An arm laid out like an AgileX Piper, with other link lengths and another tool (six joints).
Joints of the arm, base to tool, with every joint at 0 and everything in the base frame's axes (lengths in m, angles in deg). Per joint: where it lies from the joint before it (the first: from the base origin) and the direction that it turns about. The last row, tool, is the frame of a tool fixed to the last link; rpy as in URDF.
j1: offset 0 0 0.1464 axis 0 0 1
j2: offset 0 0 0 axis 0 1 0
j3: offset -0.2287 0 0.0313 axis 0 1 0
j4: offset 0.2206 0 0.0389 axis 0.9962 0 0.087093
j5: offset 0 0 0 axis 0 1 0
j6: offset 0.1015 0 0.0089 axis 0.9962 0 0.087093
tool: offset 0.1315 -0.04 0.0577 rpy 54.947 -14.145 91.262
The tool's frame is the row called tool.
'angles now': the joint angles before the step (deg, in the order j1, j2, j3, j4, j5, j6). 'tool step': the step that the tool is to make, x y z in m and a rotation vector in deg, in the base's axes. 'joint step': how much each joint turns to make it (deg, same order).
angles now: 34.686, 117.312, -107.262, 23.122, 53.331, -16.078
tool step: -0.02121, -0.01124, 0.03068, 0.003, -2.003, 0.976
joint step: 0.560, -8.072, 5.602, -1.174, 0.894, 0.005
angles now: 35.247, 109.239, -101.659, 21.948, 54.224, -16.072
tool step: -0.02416, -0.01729, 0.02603, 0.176, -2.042, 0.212
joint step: 0.414, -9.204, 7.411, -1.198, -0.059, 0.280
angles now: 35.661, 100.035, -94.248, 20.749, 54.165, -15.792
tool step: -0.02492, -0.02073, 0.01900, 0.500, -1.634, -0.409
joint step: 0.116, -9.336, 7.914, -0.856, -0.367, 0.525
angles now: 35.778, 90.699, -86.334, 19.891, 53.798, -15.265
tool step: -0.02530, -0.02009, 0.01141, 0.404, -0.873, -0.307
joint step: -0.001, -8.552, 7.041, -0.534, 0.433, 0.586
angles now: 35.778, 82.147, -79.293, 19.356, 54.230, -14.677
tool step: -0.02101, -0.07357, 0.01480, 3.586, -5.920, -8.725
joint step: -6.250, -19.646, 18.506, -0.659, -6.263, 0.583
